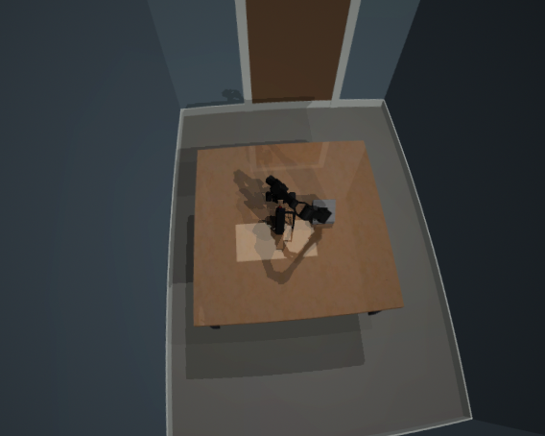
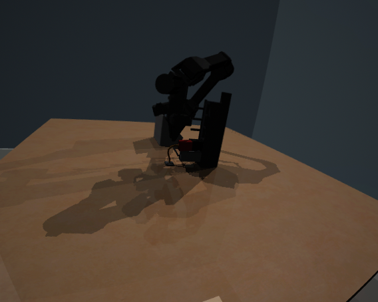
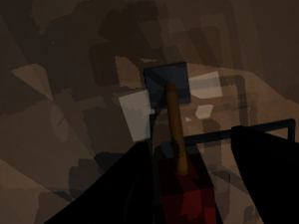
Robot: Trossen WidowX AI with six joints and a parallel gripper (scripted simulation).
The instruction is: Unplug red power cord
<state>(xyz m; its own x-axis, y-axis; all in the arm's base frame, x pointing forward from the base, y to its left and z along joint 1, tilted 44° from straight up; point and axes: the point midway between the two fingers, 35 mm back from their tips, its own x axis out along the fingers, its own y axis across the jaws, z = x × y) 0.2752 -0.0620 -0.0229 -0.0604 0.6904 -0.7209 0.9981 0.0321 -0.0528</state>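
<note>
The red plug lies 70 mm to the left of my gripper tip and 10 mm below it.
</note>
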